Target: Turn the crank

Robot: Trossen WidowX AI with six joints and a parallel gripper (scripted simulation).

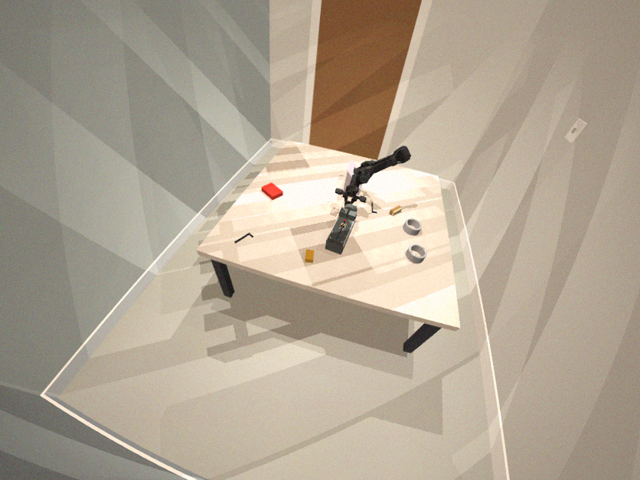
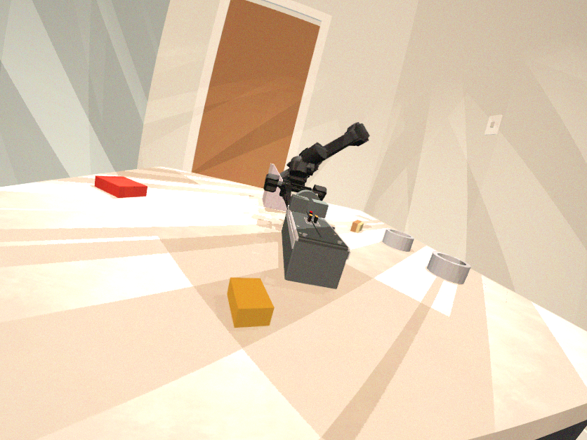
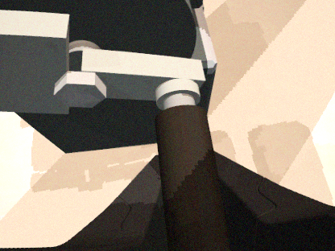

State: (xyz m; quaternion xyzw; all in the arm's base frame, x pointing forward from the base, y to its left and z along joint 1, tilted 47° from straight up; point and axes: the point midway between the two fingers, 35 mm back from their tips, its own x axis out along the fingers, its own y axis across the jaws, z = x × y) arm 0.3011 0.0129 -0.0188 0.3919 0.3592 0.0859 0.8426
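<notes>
The red pointer lies 13 cm ahead of my gripper tip, 3 cm above it and 1 cm to the left of it. Also, from my gripper tip: dark brown crank handle 3 cm above, 2 cm behind; yellow block 37 cm ahead, 12 cm to the right, 4 cm below; tan block 31 cm to the left, 14 cm behind, 4 cm below.
</notes>
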